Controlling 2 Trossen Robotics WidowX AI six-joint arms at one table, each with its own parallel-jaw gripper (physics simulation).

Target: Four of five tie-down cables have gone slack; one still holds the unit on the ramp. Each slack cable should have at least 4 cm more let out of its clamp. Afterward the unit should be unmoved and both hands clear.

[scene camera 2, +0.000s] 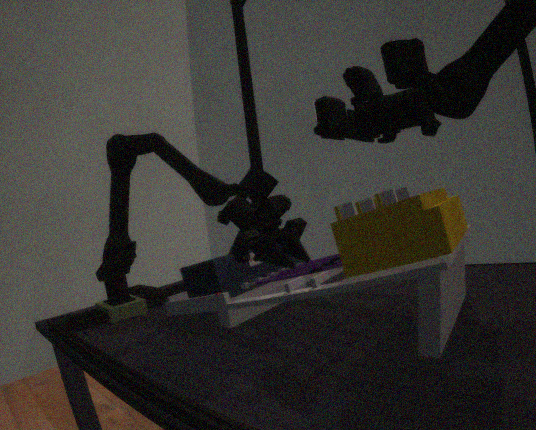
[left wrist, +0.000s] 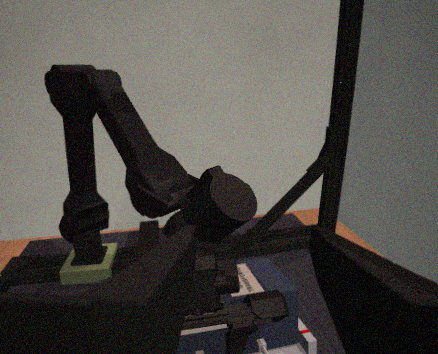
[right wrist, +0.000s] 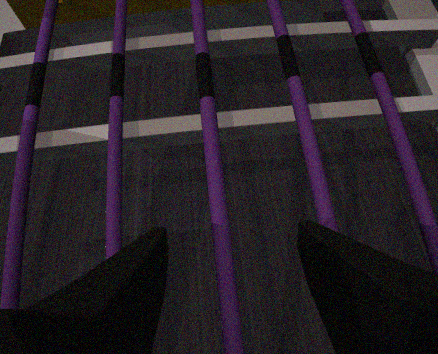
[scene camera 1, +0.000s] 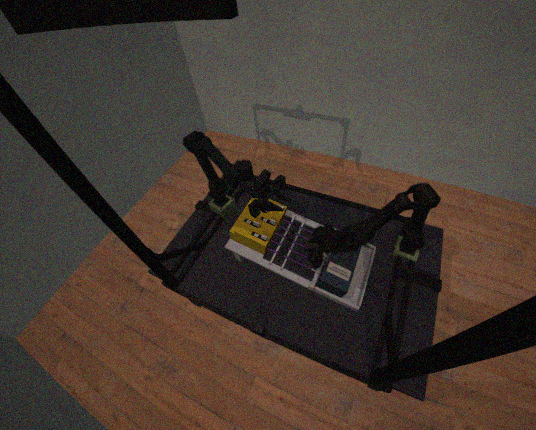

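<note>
A yellow unit (scene camera 1: 257, 228) (scene camera 2: 398, 232) sits at the high end of a white ramp (scene camera 1: 360, 273) (scene camera 2: 326, 287). Several purple cables (scene camera 1: 292, 245) (scene camera 2: 302, 266) with black bands run down the ramp to a dark blue clamp block (scene camera 1: 335, 273) (scene camera 2: 208, 273) (left wrist: 270, 281). My right gripper (scene camera 1: 314, 256) (scene camera 2: 266, 253) (right wrist: 232, 236) is open, low over the cables. In the right wrist view its fingers straddle the middle cable (right wrist: 210, 147) without closing on it. My left gripper (scene camera 1: 262, 206) (scene camera 2: 326, 119) is open and empty, high above the yellow unit.
The ramp stands on a dark mat (scene camera 1: 266, 307) on a wooden table (scene camera 1: 138, 363). Black frame posts (scene camera 1: 96, 205) (scene camera 2: 247, 85) (left wrist: 344, 105) rise at the mat's corners. Green arm bases (scene camera 1: 223, 206) (scene camera 1: 407, 253) (left wrist: 88, 268) flank the ramp. White cross bars (right wrist: 270, 114) span the ramp under the cables.
</note>
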